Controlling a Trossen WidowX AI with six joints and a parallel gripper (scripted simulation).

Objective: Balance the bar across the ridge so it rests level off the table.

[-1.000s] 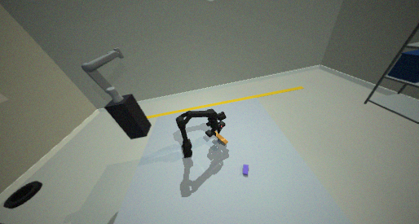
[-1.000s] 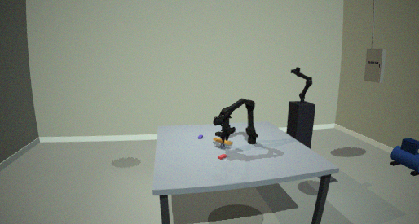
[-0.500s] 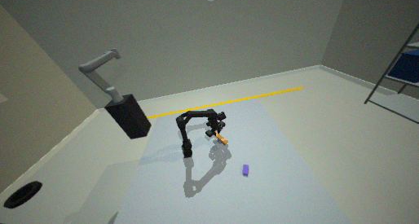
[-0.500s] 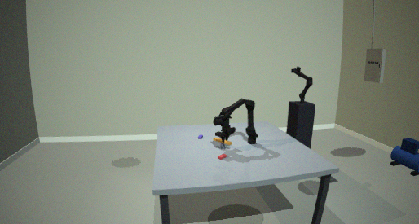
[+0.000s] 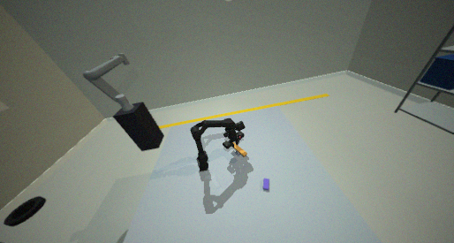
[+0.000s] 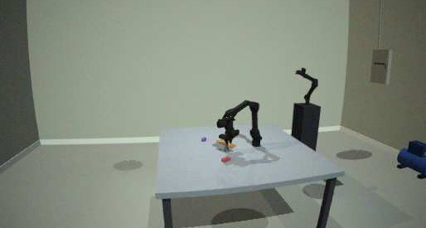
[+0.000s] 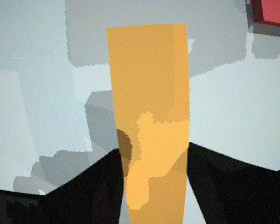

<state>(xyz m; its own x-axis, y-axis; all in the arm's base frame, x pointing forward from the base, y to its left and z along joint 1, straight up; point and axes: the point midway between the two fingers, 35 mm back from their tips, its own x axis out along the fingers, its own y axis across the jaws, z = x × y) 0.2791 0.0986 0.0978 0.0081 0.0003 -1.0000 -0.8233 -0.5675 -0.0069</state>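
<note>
The orange bar lies 20 mm ahead of my gripper tip and 20 mm to the right of it. Round my gripper tip: small purple block 160 mm ahead, 320 mm to the right, 60 mm below; small red block 60 mm ahead, 160 mm to the left, 60 mm below.
</note>
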